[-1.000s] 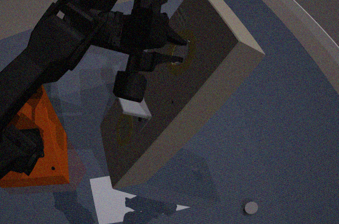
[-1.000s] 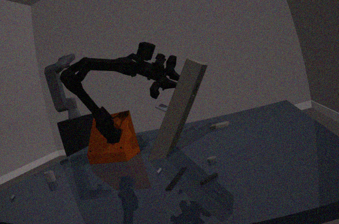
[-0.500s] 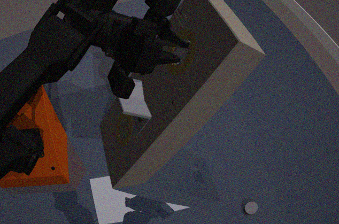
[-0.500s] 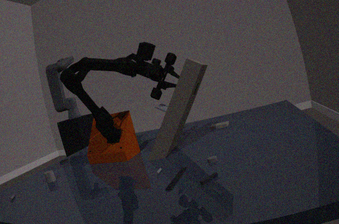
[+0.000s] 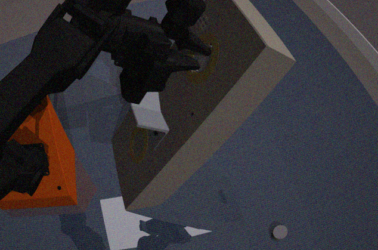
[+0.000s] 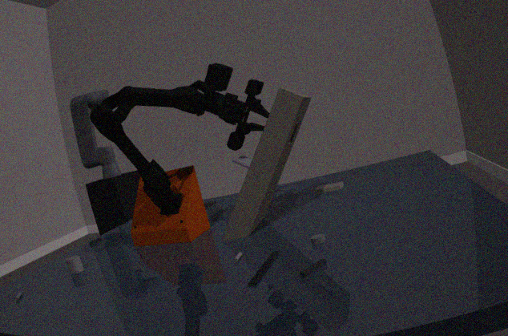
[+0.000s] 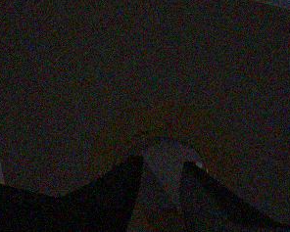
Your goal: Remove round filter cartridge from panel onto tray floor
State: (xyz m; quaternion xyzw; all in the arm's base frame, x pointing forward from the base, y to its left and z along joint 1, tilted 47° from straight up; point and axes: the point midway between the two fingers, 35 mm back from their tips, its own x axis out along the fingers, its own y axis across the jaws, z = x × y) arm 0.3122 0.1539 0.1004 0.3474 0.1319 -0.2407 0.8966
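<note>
Right now the round grey filter cartridge is 1 cm ahead of my gripper tip and 1 cm below it. Also, from my gripper tip: tan service panel 4 cm behind, 8 cm below.
</note>
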